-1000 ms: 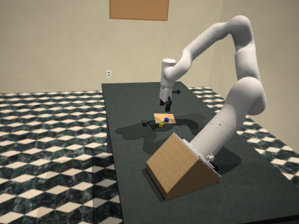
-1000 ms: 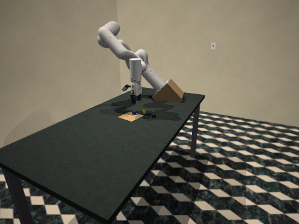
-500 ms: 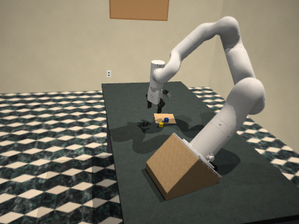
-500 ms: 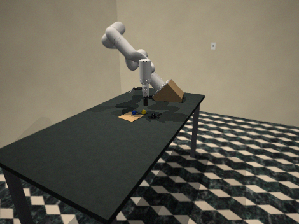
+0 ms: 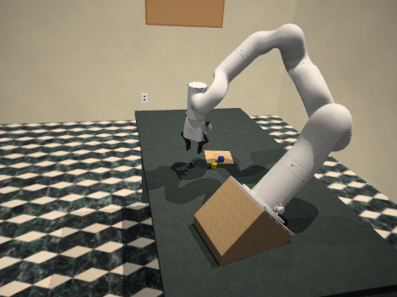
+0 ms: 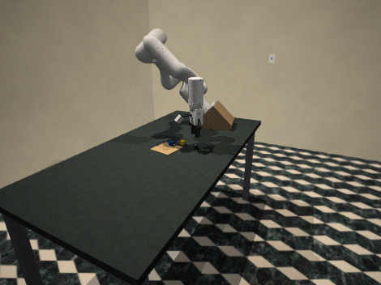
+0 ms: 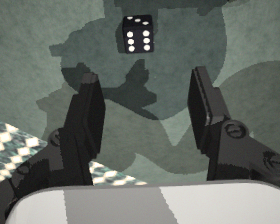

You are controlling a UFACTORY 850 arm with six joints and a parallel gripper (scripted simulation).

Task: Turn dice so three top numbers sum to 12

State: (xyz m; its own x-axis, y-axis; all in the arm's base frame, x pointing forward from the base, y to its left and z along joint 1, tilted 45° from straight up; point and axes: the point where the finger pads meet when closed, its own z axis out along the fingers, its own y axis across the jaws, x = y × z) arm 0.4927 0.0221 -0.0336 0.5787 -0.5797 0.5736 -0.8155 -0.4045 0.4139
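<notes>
Right now my hand is 90 mm above the black die. Also, from my hand: tan mat (170 mm to the right, 100 mm below, 40 mm ahead); blue die (160 mm to the right, 90 mm below, 10 mm behind); yellow die (90 mm to the right, 90 mm below, 50 mm behind).
</notes>
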